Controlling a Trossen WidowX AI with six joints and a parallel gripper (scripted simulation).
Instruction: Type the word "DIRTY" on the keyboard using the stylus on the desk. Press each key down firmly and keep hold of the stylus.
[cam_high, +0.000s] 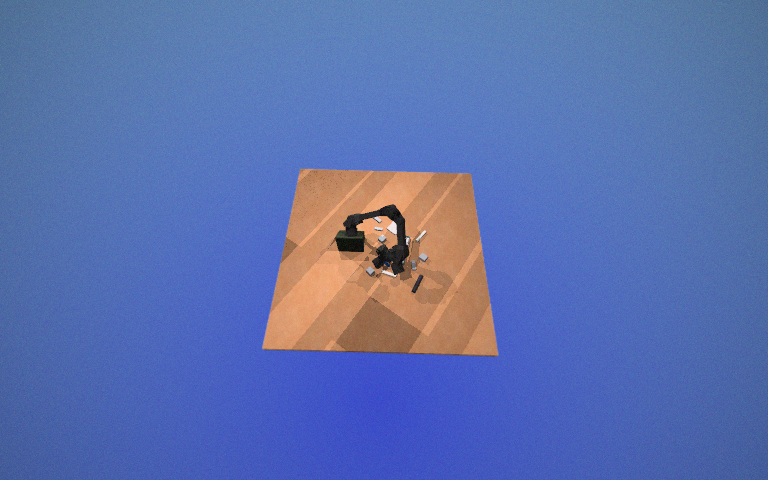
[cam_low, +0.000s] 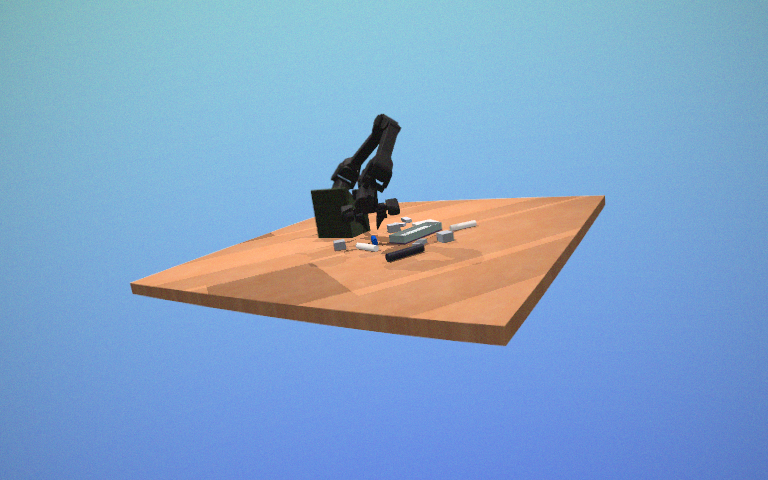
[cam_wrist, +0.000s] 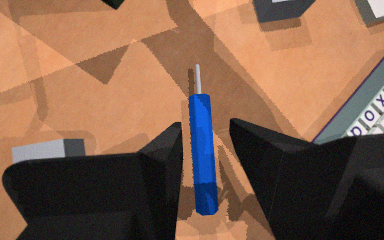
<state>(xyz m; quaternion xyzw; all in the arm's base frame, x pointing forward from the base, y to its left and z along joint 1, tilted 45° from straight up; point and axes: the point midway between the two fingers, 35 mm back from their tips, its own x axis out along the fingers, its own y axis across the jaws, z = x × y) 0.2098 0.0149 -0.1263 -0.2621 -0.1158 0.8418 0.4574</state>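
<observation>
My gripper tip is 1 cm past the stylus, 1 cm to the right of it and 3 cm above it. The rest, counted from my gripper tip: black bar (23 cm ahead, 14 cm to the right, 3 cm below); then stylus tip (3 cm behind, 3 cm to the left, 3 cm below); then grey block (7 cm behind, 10 cm to the right, 3 cm below).
</observation>
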